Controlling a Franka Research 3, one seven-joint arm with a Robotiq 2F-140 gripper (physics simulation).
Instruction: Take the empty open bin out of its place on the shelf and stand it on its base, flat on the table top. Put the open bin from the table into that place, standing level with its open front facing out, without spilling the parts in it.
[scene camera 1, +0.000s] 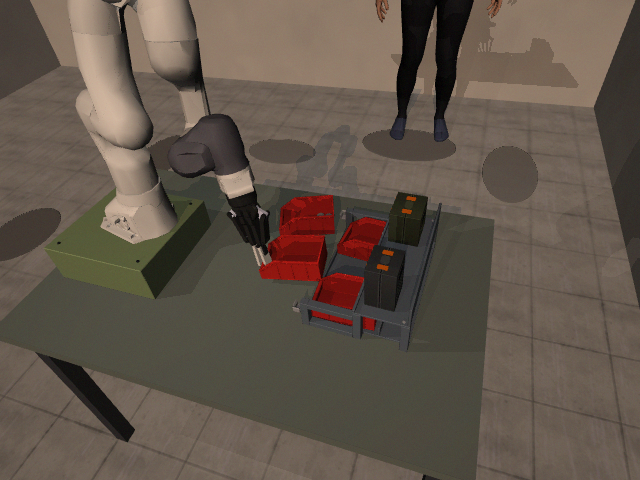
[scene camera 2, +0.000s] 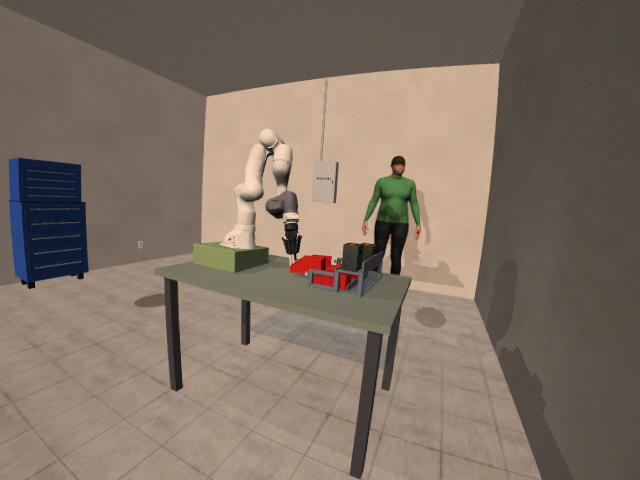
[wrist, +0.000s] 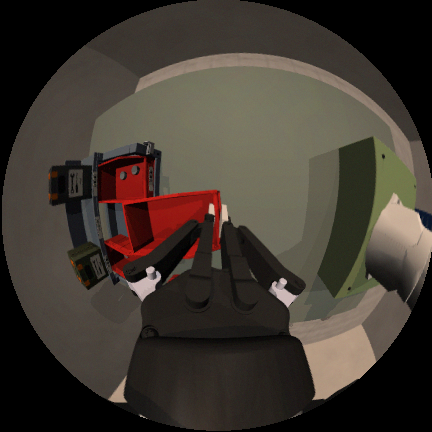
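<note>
My gripper (scene camera 1: 262, 256) (scene camera 2: 292, 260) (wrist: 216, 210) is shut on the front wall of the empty red bin (scene camera 1: 297, 268) (scene camera 2: 311, 264) (wrist: 172, 217). The bin is outside the grey shelf (scene camera 1: 357, 326) (scene camera 2: 360, 285) (wrist: 131, 149), in front of its middle place, with its open side up. It is low over the table top (scene camera 1: 206, 335); whether its base touches is unclear. The other red bin (scene camera 1: 320, 224) is behind it on the table, with round grey parts inside; the gripper mostly hides it in the wrist view. The middle shelf place shows grey floor between two bins.
A red bin with round parts (scene camera 1: 337, 295) (wrist: 124, 182) is in the shelf's near place, another red bin (scene camera 1: 363, 238) in its far place. Two dark cases (scene camera 1: 382, 281) (scene camera 1: 407, 222) stand on top. The arm stands on a green block (scene camera 1: 103, 271).
</note>
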